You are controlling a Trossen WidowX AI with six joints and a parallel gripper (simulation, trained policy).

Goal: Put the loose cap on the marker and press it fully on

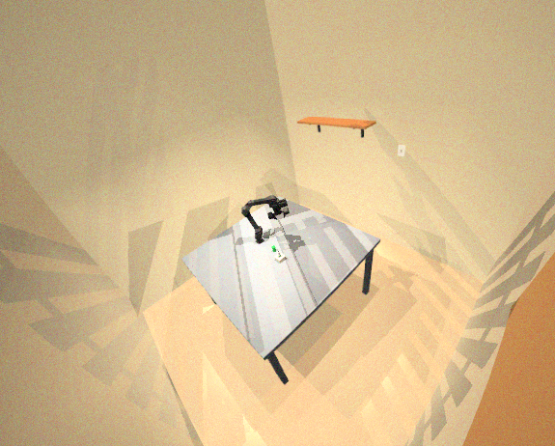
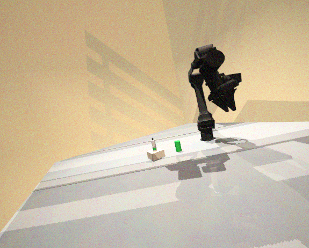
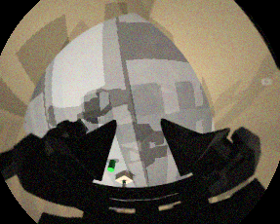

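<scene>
Right now my gripper tip is 220 mm to the left of the green cap, 140 mm above it and 120 mm short of it. The rest, counted from my gripper tip: tan holder block 260 mm to the right, 230 mm ahead, 150 mm below.
</scene>
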